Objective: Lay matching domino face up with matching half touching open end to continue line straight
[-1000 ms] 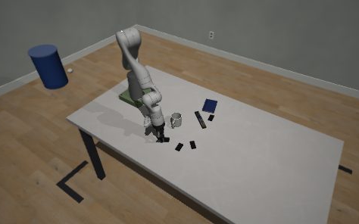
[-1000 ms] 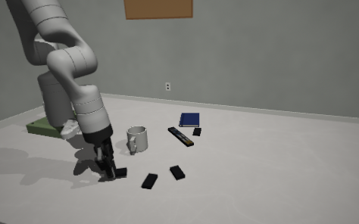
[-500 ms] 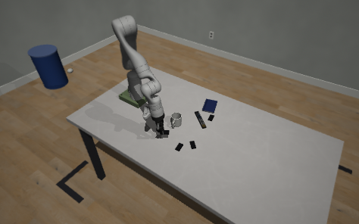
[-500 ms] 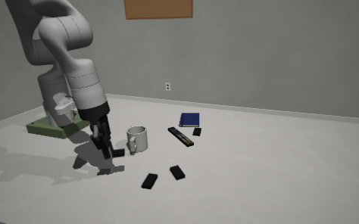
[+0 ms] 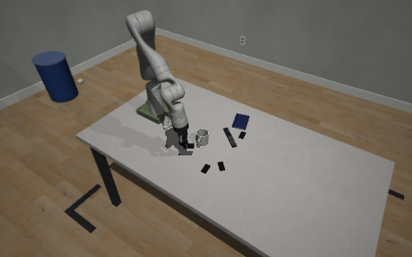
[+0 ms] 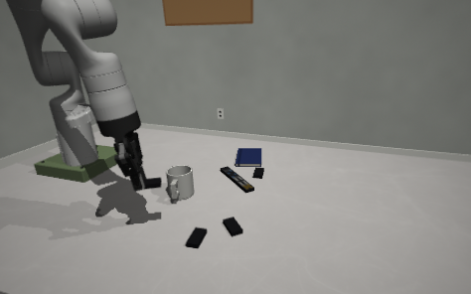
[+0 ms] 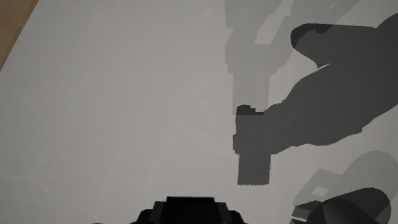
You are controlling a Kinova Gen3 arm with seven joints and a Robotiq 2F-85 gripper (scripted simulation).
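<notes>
Right now the domino is 2 cm below my hand, 1 cm to the left of it and 1 cm ahead of it. The rest, counted from my hand: blue book 46 cm to the left, 13 cm below, 9 cm ahead; white mug 17 cm to the left, 11 cm below, 1 cm behind.
</notes>
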